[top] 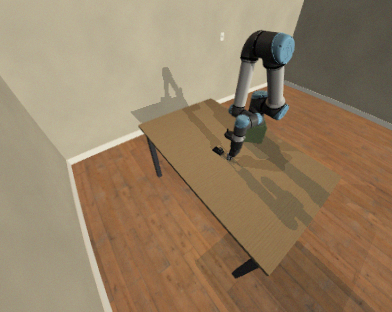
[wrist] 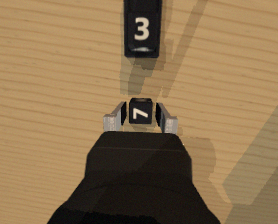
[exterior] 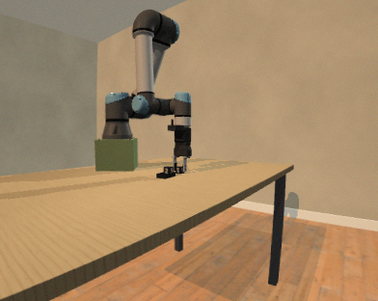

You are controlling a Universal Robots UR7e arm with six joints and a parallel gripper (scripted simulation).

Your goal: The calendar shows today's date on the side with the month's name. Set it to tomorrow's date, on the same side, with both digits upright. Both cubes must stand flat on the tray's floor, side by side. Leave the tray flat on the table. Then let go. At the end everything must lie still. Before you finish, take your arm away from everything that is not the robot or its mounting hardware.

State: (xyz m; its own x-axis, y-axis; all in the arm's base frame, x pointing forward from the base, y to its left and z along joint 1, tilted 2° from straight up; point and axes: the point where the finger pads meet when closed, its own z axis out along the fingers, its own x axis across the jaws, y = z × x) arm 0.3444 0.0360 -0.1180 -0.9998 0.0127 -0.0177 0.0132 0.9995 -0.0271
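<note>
Now: the black calendar tray 110 mm to the right of my hand and 20 mm below it.
</note>
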